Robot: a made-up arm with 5 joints. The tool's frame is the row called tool. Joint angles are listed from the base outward. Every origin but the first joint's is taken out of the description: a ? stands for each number. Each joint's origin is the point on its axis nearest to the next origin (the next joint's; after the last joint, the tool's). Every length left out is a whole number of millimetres.
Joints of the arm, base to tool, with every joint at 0 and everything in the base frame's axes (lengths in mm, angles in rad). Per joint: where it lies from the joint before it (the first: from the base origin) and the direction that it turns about. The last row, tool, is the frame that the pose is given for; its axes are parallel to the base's.
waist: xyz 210 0 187 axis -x
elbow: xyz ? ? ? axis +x
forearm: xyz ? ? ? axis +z
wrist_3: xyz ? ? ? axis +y
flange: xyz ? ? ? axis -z
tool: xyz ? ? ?
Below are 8 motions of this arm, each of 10 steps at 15 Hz.
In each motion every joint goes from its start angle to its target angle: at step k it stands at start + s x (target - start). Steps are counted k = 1, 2, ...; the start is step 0. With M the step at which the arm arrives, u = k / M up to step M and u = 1 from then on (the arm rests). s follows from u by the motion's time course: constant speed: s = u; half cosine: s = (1 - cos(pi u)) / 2; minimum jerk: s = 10 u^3 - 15 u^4 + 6 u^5.
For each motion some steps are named. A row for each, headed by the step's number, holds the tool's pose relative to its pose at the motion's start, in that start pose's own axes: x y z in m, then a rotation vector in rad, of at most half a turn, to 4 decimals.
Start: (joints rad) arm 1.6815 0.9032 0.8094 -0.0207 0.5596
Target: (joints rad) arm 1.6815 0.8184 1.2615 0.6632 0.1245
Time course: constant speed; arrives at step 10
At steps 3, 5, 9, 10:
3: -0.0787 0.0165 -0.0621 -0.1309 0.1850 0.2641
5: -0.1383 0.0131 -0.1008 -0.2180 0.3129 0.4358
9: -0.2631 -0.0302 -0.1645 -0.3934 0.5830 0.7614
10: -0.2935 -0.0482 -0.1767 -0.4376 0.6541 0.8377

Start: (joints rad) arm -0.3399 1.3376 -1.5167 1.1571 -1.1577
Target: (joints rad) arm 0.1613 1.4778 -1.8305 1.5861 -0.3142
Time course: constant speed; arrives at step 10
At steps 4, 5, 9, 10:
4: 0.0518 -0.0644 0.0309 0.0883 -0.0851 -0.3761
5: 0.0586 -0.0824 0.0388 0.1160 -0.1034 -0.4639
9: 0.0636 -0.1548 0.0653 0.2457 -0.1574 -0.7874
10: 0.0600 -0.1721 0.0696 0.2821 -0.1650 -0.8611

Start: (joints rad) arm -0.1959 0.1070 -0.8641 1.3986 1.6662
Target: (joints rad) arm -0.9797 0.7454 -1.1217 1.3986 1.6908
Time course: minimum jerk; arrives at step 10
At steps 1, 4, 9, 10:
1: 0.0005 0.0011 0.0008 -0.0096 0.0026 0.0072
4: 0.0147 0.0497 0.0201 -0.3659 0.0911 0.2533
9: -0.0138 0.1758 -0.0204 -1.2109 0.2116 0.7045
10: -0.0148 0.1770 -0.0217 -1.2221 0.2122 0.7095

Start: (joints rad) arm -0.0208 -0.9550 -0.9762 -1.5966 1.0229
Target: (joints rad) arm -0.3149 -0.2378 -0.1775 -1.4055 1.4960
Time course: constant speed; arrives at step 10
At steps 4, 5, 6, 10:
4: 0.2463 -0.0753 -0.1132 -0.1952 0.4522 -0.4603
5: 0.2992 -0.1131 -0.1503 -0.2448 0.5562 -0.5848
6: 0.3464 -0.1584 -0.1887 -0.2939 0.6567 -0.7124
10: 0.4612 -0.4035 -0.3302 -0.4761 1.0250 -1.2479

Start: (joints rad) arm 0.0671 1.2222 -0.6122 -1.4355 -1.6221
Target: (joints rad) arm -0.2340 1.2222 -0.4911 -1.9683 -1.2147
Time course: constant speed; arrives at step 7
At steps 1, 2, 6, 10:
1: 0.0010 -0.0140 -0.0038 -0.0522 -0.0195 -0.0918
2: 0.0013 -0.0296 -0.0071 -0.1038 -0.0395 -0.1854
6: -0.0085 -0.1047 -0.0155 -0.3082 -0.1226 -0.5742
10: -0.0147 -0.1258 -0.0162 -0.3597 -0.1437 -0.6738

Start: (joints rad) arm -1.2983 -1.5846 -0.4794 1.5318 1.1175
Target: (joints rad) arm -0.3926 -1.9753 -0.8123 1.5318 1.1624
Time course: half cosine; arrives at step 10
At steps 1, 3, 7, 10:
1: 0.0051 0.0026 0.0041 0.0163 -0.0001 -0.0295
3: 0.0430 0.0139 0.0360 0.1440 -0.0037 -0.2445
7: 0.1326 -0.0427 0.1389 0.6263 -0.0621 -0.8881
10: 0.1386 -0.0850 0.1658 0.8171 -0.1059 -1.0921

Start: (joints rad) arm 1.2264 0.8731 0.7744 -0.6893 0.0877
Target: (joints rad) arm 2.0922 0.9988 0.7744 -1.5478 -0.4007
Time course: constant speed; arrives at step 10
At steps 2, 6, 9, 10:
2: -0.0398 0.0633 -0.0406 -0.0729 -0.0710 0.1716
6: -0.1513 0.1521 -0.1436 -0.1984 -0.1909 0.5482
9: -0.2537 0.1759 -0.2292 -0.2677 -0.2664 0.8510
10: -0.2895 0.1749 -0.2575 -0.2851 -0.2899 0.9543

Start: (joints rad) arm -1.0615 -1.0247 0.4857 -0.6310 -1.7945
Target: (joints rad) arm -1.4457 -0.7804 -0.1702 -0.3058 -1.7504
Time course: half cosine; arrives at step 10
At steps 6, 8, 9, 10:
6: -0.1027 -0.1973 0.0174 0.0661 -0.1509 -0.5950
8: -0.1916 -0.2588 0.0282 0.1192 -0.2633 -0.8145
9: -0.2213 -0.2731 0.0301 0.1370 -0.3005 -0.8750
10: -0.2319 -0.2777 0.0306 0.1434 -0.3138 -0.8956

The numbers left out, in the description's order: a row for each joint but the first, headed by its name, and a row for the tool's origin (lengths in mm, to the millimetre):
elbow: 0 -46 36
forearm: 0 -118 238
wrist_3: -58 393 0
flange: 62 0 146
tool: 117 198 0

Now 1 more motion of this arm.
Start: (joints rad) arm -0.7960 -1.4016 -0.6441 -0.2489 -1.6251
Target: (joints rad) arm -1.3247 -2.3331 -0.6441 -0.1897 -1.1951
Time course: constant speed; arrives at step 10
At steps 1, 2, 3, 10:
1: 0.0217 0.0072 -0.0158 -0.0172 0.0318 -0.0352
2: 0.0428 0.0140 -0.0325 -0.0358 0.0629 -0.0705
3: 0.0633 0.0203 -0.0499 -0.0558 0.0933 -0.1059
10: 0.1857 0.0502 -0.1870 -0.2323 0.2821 -0.3552

